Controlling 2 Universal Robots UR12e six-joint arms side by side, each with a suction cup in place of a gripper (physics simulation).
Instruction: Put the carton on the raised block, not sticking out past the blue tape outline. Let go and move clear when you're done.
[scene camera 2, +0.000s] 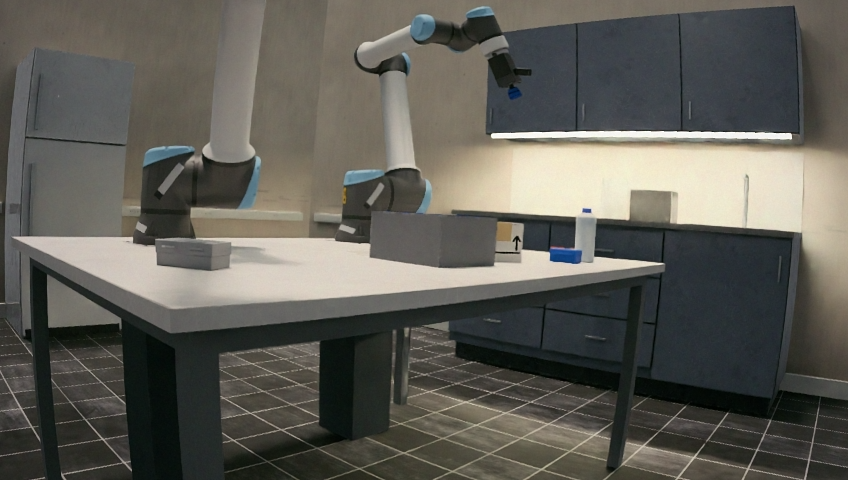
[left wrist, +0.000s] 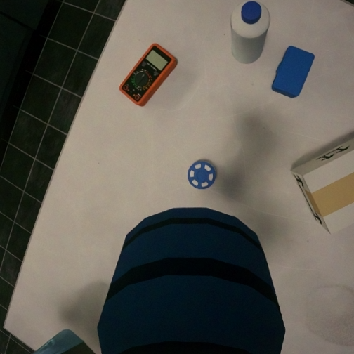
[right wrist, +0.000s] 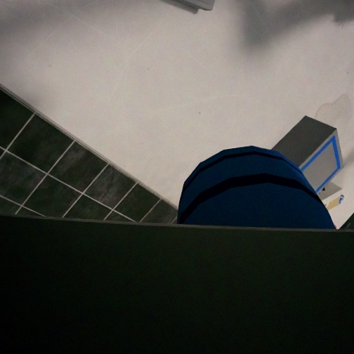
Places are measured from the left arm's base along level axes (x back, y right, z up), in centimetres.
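Where they show: left hand, tool point: (scene camera 2: 516, 97); left arm's base, link origin: (scene camera 2: 360, 241).
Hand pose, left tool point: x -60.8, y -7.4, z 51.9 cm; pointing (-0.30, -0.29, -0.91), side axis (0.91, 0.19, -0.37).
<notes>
Each offset is from my left tool point to the top centre of the thing. Level surfaces: height alone.
The carton {dx -7.5, dy +21.8, dz -41.1 cm} (scene camera 2: 515, 240) (left wrist: 336, 194) (right wrist: 334, 198), white with tan tape and black arrows, stands on the table beside the raised block. The raised block {dx -6.3, dy +47.4, dz -39.9 cm} (scene camera 2: 410, 239) (right wrist: 309, 137) is a large grey box; its top shows in the right wrist view with a blue tape outline (right wrist: 337, 150) and no carton on the part in view. My left gripper (scene camera 2: 514, 92) (left wrist: 192, 237), a blue suction cup, is open and empty, high above the table's right part. My right gripper (right wrist: 255, 200) is open with nothing seen on its cup; a dark body hides the lower half of that view.
A white bottle {dx -23.7, dy -7.2, dz -34.9 cm} (scene camera 2: 586, 236) (left wrist: 249, 37), a blue box {dx -22.3, dy +3.3, dz -47.9 cm} (scene camera 2: 565, 255) (left wrist: 293, 71), an orange multimeter (left wrist: 148, 75) and a blue chip (left wrist: 202, 174) are on the table {dz -51.9 cm} (scene camera 2: 285, 285). A grey lidded box {dx -0.6, dy +111.7, dz -46.9 cm} (scene camera 2: 193, 254) stands at the table's left in the scene view.
</notes>
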